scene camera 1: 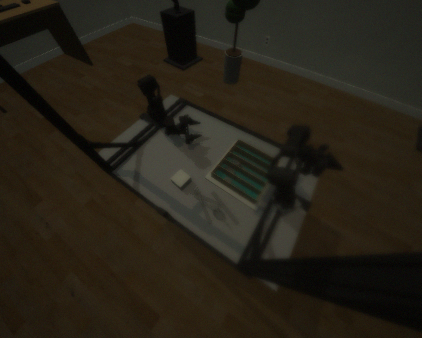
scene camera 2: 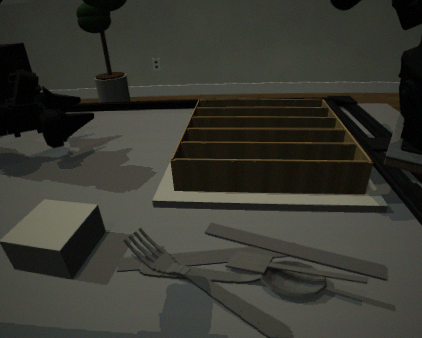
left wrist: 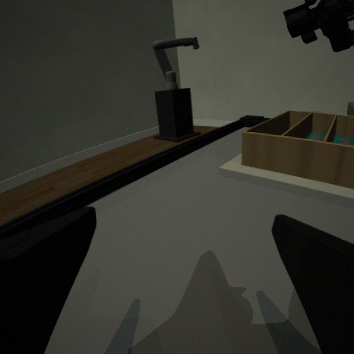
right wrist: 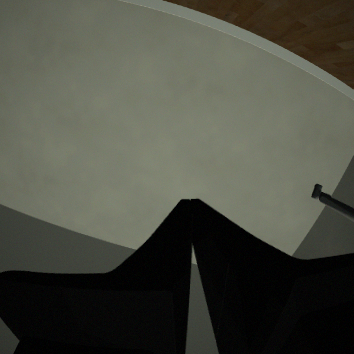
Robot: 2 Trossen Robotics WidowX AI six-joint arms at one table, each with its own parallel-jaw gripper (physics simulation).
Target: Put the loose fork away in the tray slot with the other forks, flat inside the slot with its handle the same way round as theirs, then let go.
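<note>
The loose fork (scene camera 2: 230, 302) lies at the front in scene camera 2, tines toward the block, its neck over other flat cutlery; in scene camera 1 the pieces are too dim to tell apart. The slotted wooden tray (scene camera 2: 270, 176) (left wrist: 295, 156) stands behind on a pale base. Its slots show teal floors in scene camera 1 and the left wrist view; which one holds the forks cannot be told. My left gripper (scene camera 1: 200, 129) (scene camera 2: 86, 108) (left wrist: 186, 220) is open and empty, beside the tray and away from the fork. My right gripper (scene camera 1: 341, 167) (right wrist: 189, 207) is shut and empty, beyond the tray.
A pale block (scene camera 1: 181, 179) (scene camera 2: 52, 237) stands near the fork's tines. A spoon (scene camera 2: 295, 286), a long flat piece (scene camera 2: 295, 250) and a broad-ended utensil (scene camera 2: 248, 262) lie beside and partly across one another. Dark rails edge the table. My right arm rises beside the tray.
</note>
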